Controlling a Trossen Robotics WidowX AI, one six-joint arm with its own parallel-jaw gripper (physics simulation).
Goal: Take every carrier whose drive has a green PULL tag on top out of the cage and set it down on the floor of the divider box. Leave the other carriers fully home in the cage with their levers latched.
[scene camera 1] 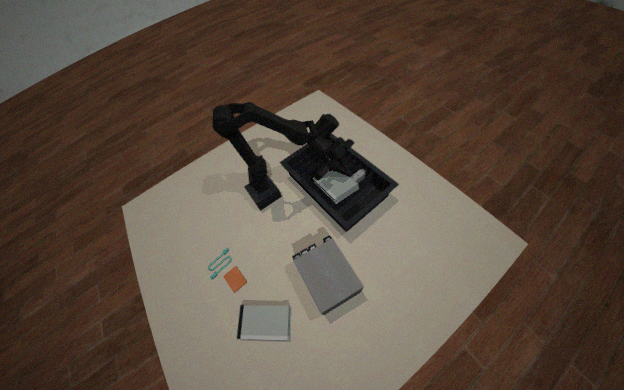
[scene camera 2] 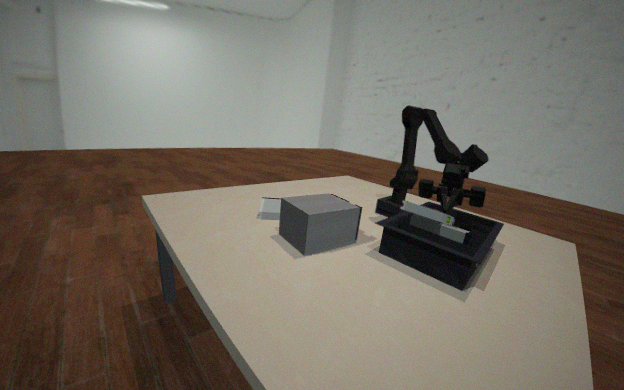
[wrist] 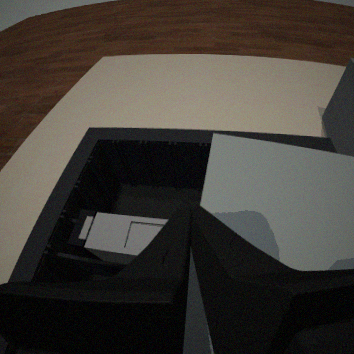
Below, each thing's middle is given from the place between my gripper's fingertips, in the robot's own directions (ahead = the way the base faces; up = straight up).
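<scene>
With the black divider box [scene camera 2: 451, 262] as my reference, my gripper is 12 cm above it, 1 cm to the left of it and 8 cm past it. There is also the grey flat case [scene camera 1: 255, 322], which is 13 cm below my hand, 53 cm to the right of it and 21 cm ahead of it.
</scene>
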